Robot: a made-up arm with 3 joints. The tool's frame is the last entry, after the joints. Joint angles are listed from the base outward.
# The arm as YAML. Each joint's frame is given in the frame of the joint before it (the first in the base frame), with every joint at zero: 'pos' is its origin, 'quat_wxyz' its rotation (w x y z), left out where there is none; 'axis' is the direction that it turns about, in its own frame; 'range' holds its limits. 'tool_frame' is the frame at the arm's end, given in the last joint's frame.
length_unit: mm
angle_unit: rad
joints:
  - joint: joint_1
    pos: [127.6, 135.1, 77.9]
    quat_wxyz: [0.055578, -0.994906, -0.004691, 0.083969]
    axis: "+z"
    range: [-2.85, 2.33]
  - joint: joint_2
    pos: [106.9, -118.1, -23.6]
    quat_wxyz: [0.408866, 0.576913, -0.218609, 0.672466]
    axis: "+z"
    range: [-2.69, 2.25]
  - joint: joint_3
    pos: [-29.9, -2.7, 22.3]
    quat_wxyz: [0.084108, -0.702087, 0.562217, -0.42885]
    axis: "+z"
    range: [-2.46, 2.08]
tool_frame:
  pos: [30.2, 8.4, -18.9]
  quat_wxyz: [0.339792, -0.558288, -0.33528, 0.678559]
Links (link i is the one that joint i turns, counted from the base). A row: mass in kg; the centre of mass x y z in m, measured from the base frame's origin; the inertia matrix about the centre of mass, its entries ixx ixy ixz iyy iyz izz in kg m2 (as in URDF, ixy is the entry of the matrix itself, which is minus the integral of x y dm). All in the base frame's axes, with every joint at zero. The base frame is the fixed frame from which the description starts. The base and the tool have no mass.
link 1: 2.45; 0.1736 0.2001 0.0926; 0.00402 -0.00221 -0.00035 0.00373 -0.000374 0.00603
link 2: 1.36; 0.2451 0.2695 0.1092; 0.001 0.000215 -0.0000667 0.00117 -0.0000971 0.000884
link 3: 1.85; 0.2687 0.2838 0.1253; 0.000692 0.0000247 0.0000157 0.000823 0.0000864 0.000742
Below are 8 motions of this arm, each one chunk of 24 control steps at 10 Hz.
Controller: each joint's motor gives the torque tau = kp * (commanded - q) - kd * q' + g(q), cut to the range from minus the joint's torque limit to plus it. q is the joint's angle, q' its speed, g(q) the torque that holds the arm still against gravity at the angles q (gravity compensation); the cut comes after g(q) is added. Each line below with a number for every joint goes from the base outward.
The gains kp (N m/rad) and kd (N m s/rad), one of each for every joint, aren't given. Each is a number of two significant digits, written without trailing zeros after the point. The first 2 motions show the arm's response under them.
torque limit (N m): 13 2.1 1.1
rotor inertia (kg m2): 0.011 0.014 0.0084
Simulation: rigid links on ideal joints. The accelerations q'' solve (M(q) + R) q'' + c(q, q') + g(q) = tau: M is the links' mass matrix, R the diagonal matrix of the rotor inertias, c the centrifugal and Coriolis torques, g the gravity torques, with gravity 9.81 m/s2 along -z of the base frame. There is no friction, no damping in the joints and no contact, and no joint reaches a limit. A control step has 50 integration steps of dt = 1/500 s. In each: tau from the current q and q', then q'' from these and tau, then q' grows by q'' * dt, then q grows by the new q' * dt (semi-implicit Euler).
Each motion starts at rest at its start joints. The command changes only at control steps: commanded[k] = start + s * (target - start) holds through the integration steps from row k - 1 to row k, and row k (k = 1, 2, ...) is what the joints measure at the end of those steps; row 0 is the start. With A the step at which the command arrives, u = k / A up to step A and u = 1 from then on. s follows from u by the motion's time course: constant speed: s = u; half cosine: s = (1 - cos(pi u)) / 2; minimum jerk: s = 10 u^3 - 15 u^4 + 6 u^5; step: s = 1 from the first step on.
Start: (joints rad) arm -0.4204 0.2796 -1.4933
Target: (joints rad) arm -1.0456 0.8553 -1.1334
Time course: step
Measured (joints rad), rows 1 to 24:
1: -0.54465 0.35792 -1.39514
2: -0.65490 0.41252 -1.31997
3: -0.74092 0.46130 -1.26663
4: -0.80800 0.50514 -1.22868
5: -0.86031 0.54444 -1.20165
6: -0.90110 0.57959 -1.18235
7: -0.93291 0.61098 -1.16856
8: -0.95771 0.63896 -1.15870
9: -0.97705 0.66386 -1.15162
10: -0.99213 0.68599 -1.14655
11: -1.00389 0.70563 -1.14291
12: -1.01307 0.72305 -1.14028
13: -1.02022 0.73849 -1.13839
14: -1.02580 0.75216 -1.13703
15: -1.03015 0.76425 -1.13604
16: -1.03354 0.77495 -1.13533
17: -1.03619 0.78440 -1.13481
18: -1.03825 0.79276 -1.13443
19: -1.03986 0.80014 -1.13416
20: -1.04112 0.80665 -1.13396
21: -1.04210 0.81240 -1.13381
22: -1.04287 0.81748 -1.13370
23: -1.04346 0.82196 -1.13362
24: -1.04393 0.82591 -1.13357
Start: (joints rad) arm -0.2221 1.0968 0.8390
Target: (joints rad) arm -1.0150 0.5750 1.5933
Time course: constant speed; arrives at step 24
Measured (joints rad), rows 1 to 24:
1: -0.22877 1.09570 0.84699
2: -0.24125 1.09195 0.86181
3: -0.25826 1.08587 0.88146
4: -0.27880 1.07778 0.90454
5: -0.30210 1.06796 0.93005
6: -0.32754 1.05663 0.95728
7: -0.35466 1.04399 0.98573
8: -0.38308 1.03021 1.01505
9: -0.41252 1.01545 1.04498
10: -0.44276 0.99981 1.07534
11: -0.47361 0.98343 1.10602
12: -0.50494 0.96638 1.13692
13: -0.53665 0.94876 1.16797
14: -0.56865 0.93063 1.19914
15: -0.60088 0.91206 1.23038
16: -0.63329 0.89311 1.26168
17: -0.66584 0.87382 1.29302
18: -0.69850 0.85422 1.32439
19: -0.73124 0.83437 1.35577
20: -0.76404 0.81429 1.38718
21: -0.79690 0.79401 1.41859
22: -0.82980 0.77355 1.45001
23: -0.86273 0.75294 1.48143
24: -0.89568 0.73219 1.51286
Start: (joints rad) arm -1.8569 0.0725 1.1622
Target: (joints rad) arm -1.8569 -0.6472 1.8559
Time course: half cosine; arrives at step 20
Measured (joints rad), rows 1 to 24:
1: -1.85689 0.07209 1.16326
2: -1.85687 0.07041 1.16736
3: -1.85684 0.06657 1.17601
4: -1.85681 0.05987 1.19012
5: -1.85678 0.04979 1.21016
6: -1.85675 0.03593 1.23619
7: -1.85673 0.01812 1.26797
8: -1.85671 -0.00370 1.30502
9: -1.85670 -0.02941 1.34660
10: -1.85670 -0.05875 1.39185
11: -1.85671 -0.09132 1.43975
12: -1.85672 -0.12660 1.48919
13: -1.85675 -0.16399 1.53900
14: -1.85678 -0.20278 1.58799
15: -1.85682 -0.24222 1.63497
16: -1.85686 -0.28150 1.67882
17: -1.85691 -0.31981 1.71846
18: -1.85695 -0.35634 1.75293
19: -1.85699 -0.39030 1.78138
20: -1.85703 -0.42097 1.80311
21: -1.85706 -0.44807 1.81866
22: -1.85707 -0.47192 1.82964
23: -1.85707 -0.49289 1.83740
24: -1.85706 -0.51135 1.84288

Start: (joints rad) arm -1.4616 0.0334 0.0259
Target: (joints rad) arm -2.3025 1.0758 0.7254
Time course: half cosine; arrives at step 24
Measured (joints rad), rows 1 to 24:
1: -1.46233 0.03398 0.02667
2: -1.46515 0.03614 0.02961
3: -1.47112 0.04066 0.03577
4: -1.48102 0.04818 0.04584
5: -1.49537 0.05923 0.06020
6: -1.51445 0.07421 0.07899
7: -1.53834 0.09337 0.10217
8: -1.56697 0.11686 0.12955
9: -1.60010 0.14467 0.16080
10: -1.63735 0.17671 0.19547
11: -1.67825 0.21274 0.23305
12: -1.72220 0.25243 0.27295
13: -1.76856 0.29537 0.31452
14: -1.81660 0.34103 0.35706
15: -1.86555 0.38885 0.39988
16: -1.91463 0.43817 0.44226
17: -1.96303 0.48833 0.48346
18: -2.00994 0.53859 0.52281
19: -2.05459 0.58823 0.55963
20: -2.09623 0.63651 0.59329
21: -2.13416 0.68270 0.62322
22: -2.16774 0.72611 0.64890
23: -2.19640 0.76605 0.66991
24: -2.21967 0.80193 0.68587

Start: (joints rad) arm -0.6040 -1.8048 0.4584
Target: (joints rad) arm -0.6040 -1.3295 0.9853
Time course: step
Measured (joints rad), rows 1 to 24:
1: -0.60362 -1.75837 0.59120
2: -0.60384 -1.70759 0.70659
3: -0.60396 -1.66273 0.78820
4: -0.60403 -1.62317 0.84590
5: -0.60407 -1.58827 0.88669
6: -0.60408 -1.55750 0.91553
7: -0.60409 -1.53037 0.93592
8: -0.60408 -1.50645 0.95035
9: -0.60407 -1.48537 0.96055
10: -0.60407 -1.46679 0.96776
11: -0.60406 -1.45042 0.97287
12: -0.60405 -1.43600 0.97648
13: -0.60404 -1.42329 0.97904
14: -0.60403 -1.41210 0.98085
15: -0.60402 -1.40225 0.98213
16: -0.60402 -1.39357 0.98304
17: -0.60401 -1.38592 0.98369
18: -0.60401 -1.37919 0.98414
19: -0.60401 -1.37326 0.98447
20: -0.60401 -1.36803 0.98470
21: -0.60400 -1.36343 0.98487
22: -0.60400 -1.35938 0.98498
23: -0.60400 -1.35581 0.98507
24: -0.60400 -1.35267 0.98513

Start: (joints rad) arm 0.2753 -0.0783 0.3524
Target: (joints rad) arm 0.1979 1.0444 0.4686
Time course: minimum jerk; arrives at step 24
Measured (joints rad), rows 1 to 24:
1: 0.27529 -0.07822 0.35242
2: 0.27520 -0.07766 0.35257
3: 0.27495 -0.07584 0.35303
4: 0.27442 -0.07185 0.35398
5: 0.27352 -0.06468 0.35560
6: 0.27215 -0.05340 0.35804
7: 0.27026 -0.03719 0.36138
8: 0.26780 -0.01543 0.36567
9: 0.26478 0.01228 0.37089
10: 0.26122 0.04607 0.37699
11: 0.25716 0.08584 0.38387
12: 0.25267 0.13120 0.39136
13: 0.24786 0.18154 0.39931
14: 0.24283 0.23604 0.40750
15: 0.23770 0.29369 0.41574
16: 0.23259 0.35335 0.42381
17: 0.22763 0.41380 0.43150
18: 0.22294 0.47378 0.43862
19: 0.21862 0.53208 0.44502
20: 0.21475 0.58756 0.45056
21: 0.21140 0.63929 0.45517
22: 0.20859 0.68654 0.45883
23: 0.20632 0.72892 0.46159
24: 0.20453 0.76646 0.46359

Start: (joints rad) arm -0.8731 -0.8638 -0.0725
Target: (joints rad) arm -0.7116 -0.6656 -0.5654
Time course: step
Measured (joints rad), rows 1 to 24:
1: -0.84071 -0.84907 -0.19517
2: -0.81219 -0.82623 -0.30379
3: -0.78997 -0.80626 -0.38059
4: -0.77266 -0.78888 -0.43482
5: -0.75918 -0.77372 -0.47314
6: -0.74868 -0.76048 -0.50020
7: -0.74049 -0.74890 -0.51933
8: -0.73411 -0.73876 -0.53284
9: -0.72914 -0.72987 -0.54239
10: -0.72527 -0.72208 -0.54914
11: -0.72225 -0.71525 -0.55391
12: -0.71990 -0.70926 -0.55728
13: -0.71806 -0.70399 -0.55966
14: -0.71663 -0.69937 -0.56134
15: -0.71552 -0.69531 -0.56253
16: -0.71465 -0.69174 -0.56337
17: -0.71398 -0.68860 -0.56397
18: -0.71345 -0.68584 -0.56439
19: -0.71304 -0.68342 -0.56468
20: -0.71272 -0.68128 -0.56489
21: -0.71247 -0.67941 -0.56504
22: -0.71228 -0.67776 -0.56515
23: -0.71213 -0.67630 -0.56522
24: -0.71201 -0.67502 -0.56527

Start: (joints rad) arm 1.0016 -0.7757 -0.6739
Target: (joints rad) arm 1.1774 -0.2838 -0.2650
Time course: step
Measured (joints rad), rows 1 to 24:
1: 1.03676 -0.73195 -0.57124
2: 1.06776 -0.67770 -0.48156
3: 1.09194 -0.62991 -0.41811
4: 1.11080 -0.58796 -0.37326
5: 1.12551 -0.55115 -0.34154
6: 1.13698 -0.51883 -0.31911
7: 1.14592 -0.49045 -0.30326
8: 1.15288 -0.46553 -0.29205
9: 1.15831 -0.44364 -0.28412
10: 1.16254 -0.42440 -0.27852
11: 1.16584 -0.40750 -0.27455
12: 1.16841 -0.39264 -0.27175
13: 1.17041 -0.37958 -0.26977
14: 1.17196 -0.36809 -0.26838
15: 1.17318 -0.35799 -0.26739
16: 1.17412 -0.34910 -0.26669
17: 1.17485 -0.34129 -0.26619
18: 1.17542 -0.33441 -0.26585
19: 1.17587 -0.32835 -0.26560
20: 1.17621 -0.32303 -0.26542
21: 1.17648 -0.31834 -0.26530
22: 1.17669 -0.31421 -0.26521
23: 1.17685 -0.31058 -0.26515
24: 1.17698 -0.30738 -0.26511

